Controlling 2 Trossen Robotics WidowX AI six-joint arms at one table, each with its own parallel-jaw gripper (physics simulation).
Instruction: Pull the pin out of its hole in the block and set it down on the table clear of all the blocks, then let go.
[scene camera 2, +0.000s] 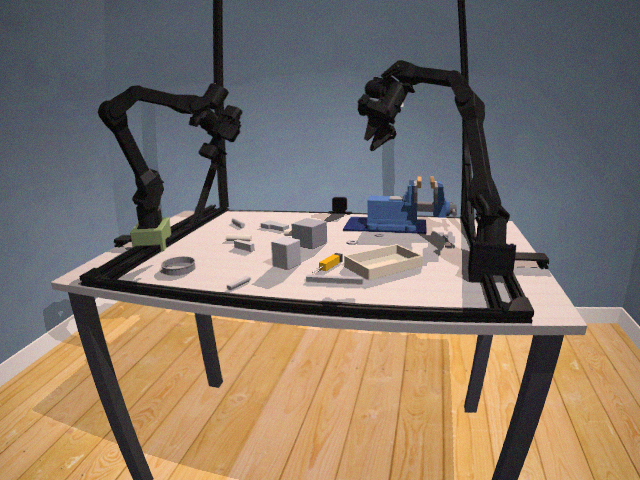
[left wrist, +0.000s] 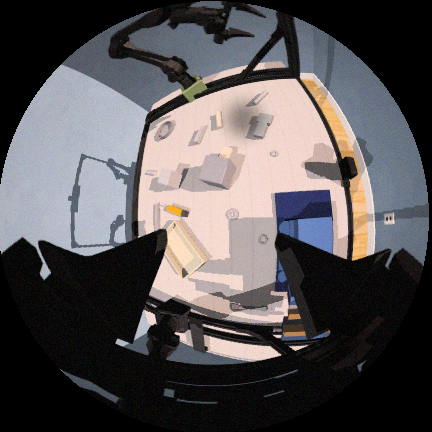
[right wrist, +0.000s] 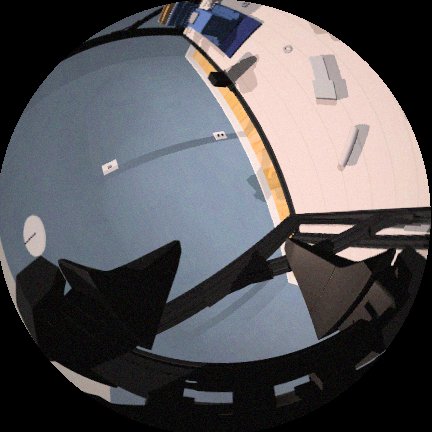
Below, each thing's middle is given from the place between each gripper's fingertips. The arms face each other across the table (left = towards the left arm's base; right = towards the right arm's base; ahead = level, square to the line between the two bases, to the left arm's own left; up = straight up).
Scene:
My right gripper is now 20 cm short of the large grey block (scene camera 2: 313, 233), 34 cm to the right of it and 23 cm above it. Round my right hand: cream tray (scene camera 2: 375, 263) (32 cm ahead, 55 cm to the left, 25 cm below).
Now: left hand 230 mm above the large grey block, 130 mm to the left of it and 110 mm short of it. Also, from my left hand: cream tray 240 mm below, 230 mm ahead, 80 mm to the left.

